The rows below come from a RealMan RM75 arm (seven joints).
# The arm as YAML. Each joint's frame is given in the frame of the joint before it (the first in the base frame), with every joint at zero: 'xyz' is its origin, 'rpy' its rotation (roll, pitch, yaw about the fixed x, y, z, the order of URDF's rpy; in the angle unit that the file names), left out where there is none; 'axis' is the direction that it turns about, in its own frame. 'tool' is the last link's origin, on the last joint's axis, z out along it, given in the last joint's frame.
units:
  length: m
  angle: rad
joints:
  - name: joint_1
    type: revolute
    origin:
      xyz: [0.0, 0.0, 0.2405]
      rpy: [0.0, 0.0, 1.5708]
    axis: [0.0, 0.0, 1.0]
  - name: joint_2
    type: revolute
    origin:
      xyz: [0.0, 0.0, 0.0]
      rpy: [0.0, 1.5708, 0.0]
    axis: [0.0, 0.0, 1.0]
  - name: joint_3
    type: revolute
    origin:
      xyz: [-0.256, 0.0, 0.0]
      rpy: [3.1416, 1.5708, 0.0]
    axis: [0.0, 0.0, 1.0]
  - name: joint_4
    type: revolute
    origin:
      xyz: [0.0, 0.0, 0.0]
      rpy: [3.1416, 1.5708, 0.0]
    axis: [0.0, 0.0, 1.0]
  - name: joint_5
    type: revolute
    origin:
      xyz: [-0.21, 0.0, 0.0]
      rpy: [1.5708, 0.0, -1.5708]
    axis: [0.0, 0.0, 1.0]
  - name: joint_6
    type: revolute
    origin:
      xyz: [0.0, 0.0, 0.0]
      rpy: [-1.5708, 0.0, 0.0]
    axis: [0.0, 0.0, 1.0]
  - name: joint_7
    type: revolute
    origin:
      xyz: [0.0, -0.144, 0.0]
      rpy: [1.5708, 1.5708, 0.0]
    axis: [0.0, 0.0, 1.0]
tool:
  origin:
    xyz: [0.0, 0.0, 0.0]
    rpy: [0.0, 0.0, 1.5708]
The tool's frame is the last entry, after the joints.
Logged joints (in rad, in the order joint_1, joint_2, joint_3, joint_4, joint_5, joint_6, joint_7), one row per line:
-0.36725 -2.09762 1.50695 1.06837 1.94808 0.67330 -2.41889
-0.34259 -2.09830 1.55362 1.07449 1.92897 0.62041 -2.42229
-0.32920 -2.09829 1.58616 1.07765 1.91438 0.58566 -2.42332
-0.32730 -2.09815 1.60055 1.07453 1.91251 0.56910 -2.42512
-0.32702 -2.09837 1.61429 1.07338 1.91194 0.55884 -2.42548
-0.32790 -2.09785 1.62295 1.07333 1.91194 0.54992 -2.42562
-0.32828 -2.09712 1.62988 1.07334 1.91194 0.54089 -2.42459
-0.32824 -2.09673 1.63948 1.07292 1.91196 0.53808 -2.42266
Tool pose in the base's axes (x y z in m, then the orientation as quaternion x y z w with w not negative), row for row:
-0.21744 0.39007 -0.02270 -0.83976 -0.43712 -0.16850 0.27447
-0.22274 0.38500 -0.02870 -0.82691 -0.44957 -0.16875 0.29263
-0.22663 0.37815 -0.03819 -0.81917 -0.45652 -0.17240 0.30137
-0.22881 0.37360 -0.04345 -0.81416 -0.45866 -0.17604 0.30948
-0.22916 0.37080 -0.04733 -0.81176 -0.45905 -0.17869 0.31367
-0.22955 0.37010 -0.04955 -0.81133 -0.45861 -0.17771 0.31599
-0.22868 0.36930 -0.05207 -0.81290 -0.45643 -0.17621 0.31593
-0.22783 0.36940 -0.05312 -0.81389 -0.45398 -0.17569 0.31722
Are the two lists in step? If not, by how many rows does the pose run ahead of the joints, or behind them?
The pose runs 2 rows behind the joints: the pose in row i belongs to the joints in row i - 2.
